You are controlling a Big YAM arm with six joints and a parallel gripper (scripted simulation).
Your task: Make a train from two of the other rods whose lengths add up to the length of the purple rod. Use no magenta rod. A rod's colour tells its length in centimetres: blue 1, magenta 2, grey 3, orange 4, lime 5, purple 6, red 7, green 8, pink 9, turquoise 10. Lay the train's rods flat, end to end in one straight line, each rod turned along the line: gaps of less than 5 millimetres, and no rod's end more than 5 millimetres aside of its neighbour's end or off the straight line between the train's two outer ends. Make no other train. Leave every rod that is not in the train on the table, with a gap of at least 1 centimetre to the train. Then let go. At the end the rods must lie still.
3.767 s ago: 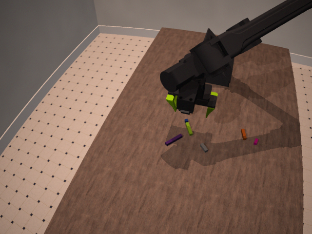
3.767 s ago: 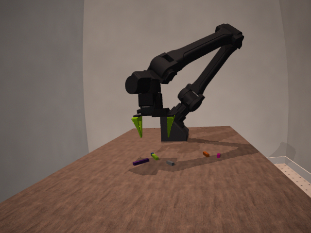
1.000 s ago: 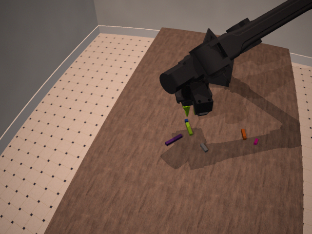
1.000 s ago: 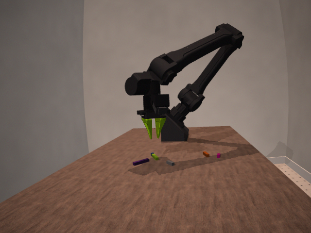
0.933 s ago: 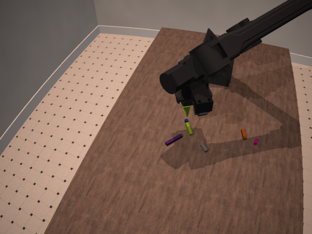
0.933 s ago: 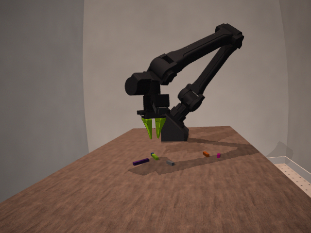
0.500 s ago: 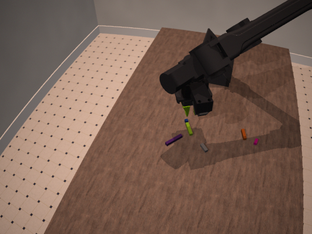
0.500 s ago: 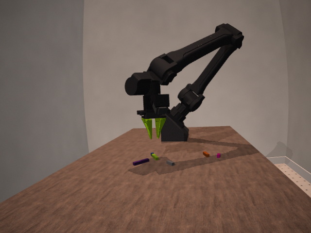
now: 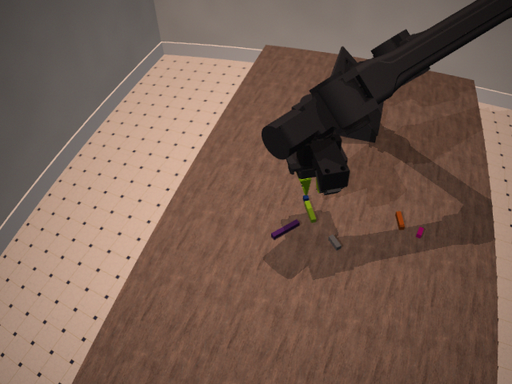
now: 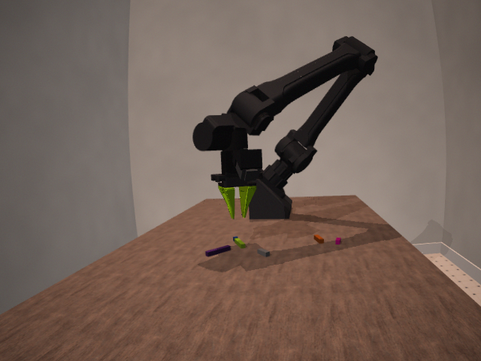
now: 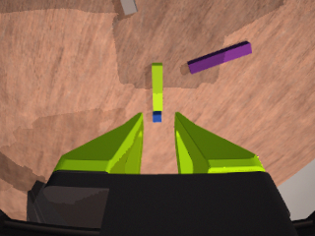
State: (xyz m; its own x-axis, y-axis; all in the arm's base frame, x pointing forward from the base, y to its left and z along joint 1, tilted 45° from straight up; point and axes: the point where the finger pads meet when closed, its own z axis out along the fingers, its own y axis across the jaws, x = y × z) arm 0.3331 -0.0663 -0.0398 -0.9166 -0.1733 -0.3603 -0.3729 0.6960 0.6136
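Now: hand 7 cm above the lime rod. Round my hand: grey rod (7 cm below, 7 cm ahead, 5 cm to the left); then blue rod (7 cm below, 4 cm behind, 1 cm to the right); then purple rod (7 cm below, 5 cm ahead, 4 cm to the right).
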